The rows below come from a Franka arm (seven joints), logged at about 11 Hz.
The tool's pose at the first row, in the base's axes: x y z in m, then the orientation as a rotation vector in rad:
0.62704 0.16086 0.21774 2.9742 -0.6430 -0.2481
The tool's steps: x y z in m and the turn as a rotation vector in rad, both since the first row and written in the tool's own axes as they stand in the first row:
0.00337 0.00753 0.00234 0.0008 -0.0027 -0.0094
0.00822 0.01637 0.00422 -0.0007 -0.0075 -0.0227
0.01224 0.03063 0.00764 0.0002 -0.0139 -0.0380
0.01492 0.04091 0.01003 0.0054 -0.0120 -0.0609
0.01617 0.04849 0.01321 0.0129 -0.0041 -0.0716
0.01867 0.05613 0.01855 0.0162 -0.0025 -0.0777
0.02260 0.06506 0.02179 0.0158 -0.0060 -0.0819
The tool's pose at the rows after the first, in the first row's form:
0.62662 0.15250 0.21588 2.9788 -0.6297 -0.2527
0.62709 0.14236 0.21442 2.9828 -0.6101 -0.2612
0.62436 0.12756 0.21221 2.9898 -0.5884 -0.2717
0.62221 0.11699 0.21073 3.0029 -0.5558 -0.2693
0.61972 0.10943 0.20834 3.0134 -0.5412 -0.2562
0.61795 0.10117 0.20366 3.0186 -0.5329 -0.2534
0.61731 0.09126 0.20100 3.0198 -0.5268 -0.2591

